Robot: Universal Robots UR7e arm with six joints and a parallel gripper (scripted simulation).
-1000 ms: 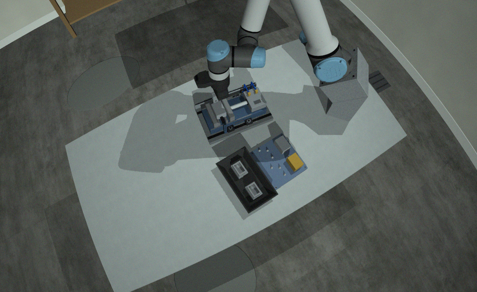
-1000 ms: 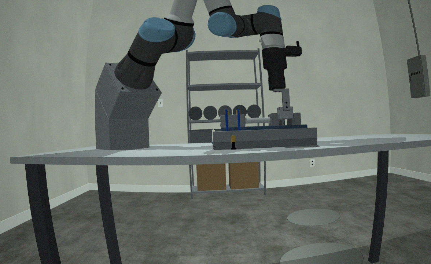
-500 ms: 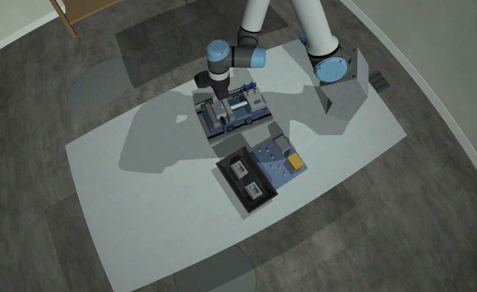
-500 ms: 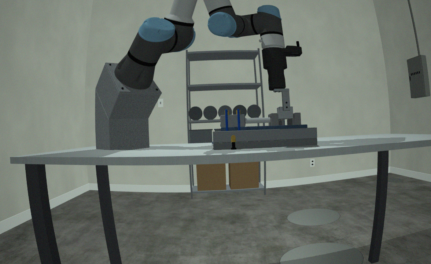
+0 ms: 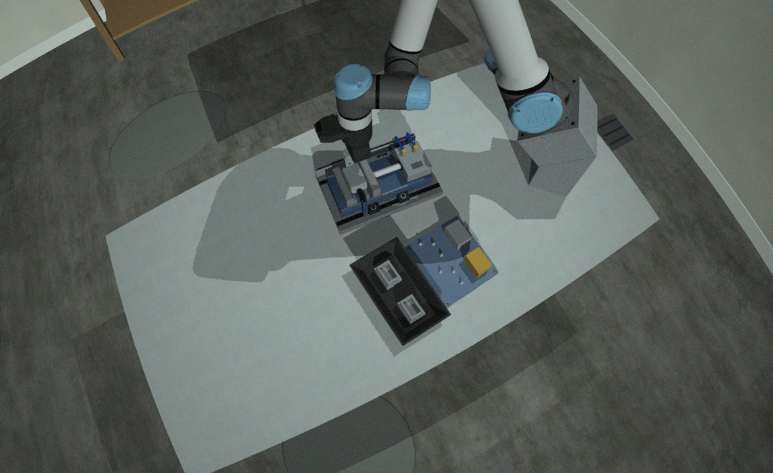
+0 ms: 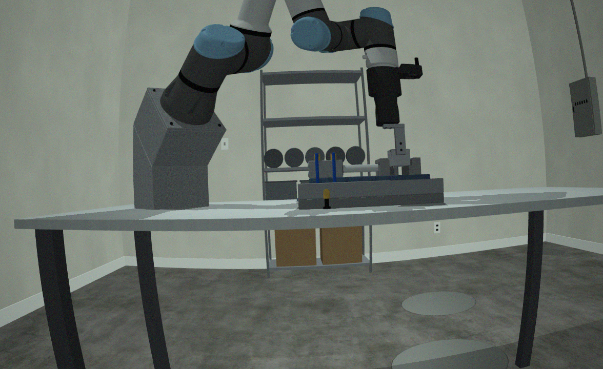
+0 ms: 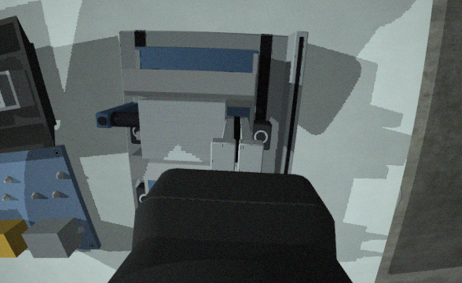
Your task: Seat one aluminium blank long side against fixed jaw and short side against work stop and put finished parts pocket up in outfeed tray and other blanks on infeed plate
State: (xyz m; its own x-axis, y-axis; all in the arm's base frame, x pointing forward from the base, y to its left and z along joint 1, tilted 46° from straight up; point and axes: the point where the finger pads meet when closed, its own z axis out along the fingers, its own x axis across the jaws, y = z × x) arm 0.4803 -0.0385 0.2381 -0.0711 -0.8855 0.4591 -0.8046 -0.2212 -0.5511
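My gripper is now 4 cm to the right of the fixed jaw, 4 cm short of it and 4 cm above it. From my hand the other things lie so: vise 8 cm below, 6 cm behind, 4 cm to the left; then piston rod 9 cm behind, 4 cm to the left, 4 cm below; then hose block 16 cm behind, 5 cm to the left, 4 cm below.
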